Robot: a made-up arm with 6 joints.
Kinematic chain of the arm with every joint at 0, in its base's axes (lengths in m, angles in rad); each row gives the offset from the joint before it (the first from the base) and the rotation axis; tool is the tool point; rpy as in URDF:
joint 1: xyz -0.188 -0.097 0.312 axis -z
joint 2: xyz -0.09 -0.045 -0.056 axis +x
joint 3: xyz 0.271 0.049 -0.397 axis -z
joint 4: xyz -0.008 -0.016 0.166 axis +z
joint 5: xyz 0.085 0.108 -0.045 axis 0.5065 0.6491 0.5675
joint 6: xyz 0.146 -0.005 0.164 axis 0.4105 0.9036 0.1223
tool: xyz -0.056 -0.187 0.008 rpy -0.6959 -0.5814 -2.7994
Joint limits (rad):
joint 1: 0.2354..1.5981
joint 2: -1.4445..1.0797
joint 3: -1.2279..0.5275
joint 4: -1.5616..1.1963
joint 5: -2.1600..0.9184
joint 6: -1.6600..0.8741
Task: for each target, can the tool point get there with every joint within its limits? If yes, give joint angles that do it. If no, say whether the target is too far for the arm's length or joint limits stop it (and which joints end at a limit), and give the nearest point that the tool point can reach.
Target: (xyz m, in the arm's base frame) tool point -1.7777 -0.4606 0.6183
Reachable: no: too far | nearest point -0.6491 -0.3334 0.3527 | short by 1.166 m
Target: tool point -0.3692 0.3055 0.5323
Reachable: no: joint limits stop it (at a limit: joint 1, joint 2, joint 3, joint 5) | nearest point -0.1787 0.1868 0.3541 | short by 0.287 m
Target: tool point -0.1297 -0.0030 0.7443
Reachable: no: joint limits stop it (at a limit: joint 1, joint 2, joint 3) | nearest point -0.0415 0.0780 0.4240 | short by 0.342 m
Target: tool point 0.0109 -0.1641 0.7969
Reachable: no: joint limits stop it (at a limit: joint 2, joint 3) | nearest point 0.0772 -0.1865 0.4388 | short by 0.365 m
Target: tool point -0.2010 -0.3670 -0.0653
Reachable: yes | joints 1.3111 -1.1296 -0.4683 -1.3313 -1.8042 -0.5952
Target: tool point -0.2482 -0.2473 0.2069
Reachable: yes | joints 1.4849 -0.0910 0.1236 -1.2185 -0.5931 0.4146
